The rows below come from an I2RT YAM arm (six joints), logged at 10 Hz.
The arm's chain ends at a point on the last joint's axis. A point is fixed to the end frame.
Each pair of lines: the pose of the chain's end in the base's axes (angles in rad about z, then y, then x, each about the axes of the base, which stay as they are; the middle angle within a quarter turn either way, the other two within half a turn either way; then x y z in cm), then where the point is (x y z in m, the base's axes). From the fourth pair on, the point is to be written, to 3 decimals.
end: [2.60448 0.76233 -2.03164 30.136 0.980 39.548]
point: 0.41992 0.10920 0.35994
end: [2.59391 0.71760 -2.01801 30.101 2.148 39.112]
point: 0.41467 0.12618 0.35478
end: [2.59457 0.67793 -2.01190 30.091 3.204 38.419]
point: 0.41012 0.14095 0.34660
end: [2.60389 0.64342 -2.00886 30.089 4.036 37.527]
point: 0.406 0.153 0.336
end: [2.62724 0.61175 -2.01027 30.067 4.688 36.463]
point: 0.402 0.162 0.324
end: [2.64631 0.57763 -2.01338 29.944 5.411 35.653]
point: 0.397 0.172 0.314
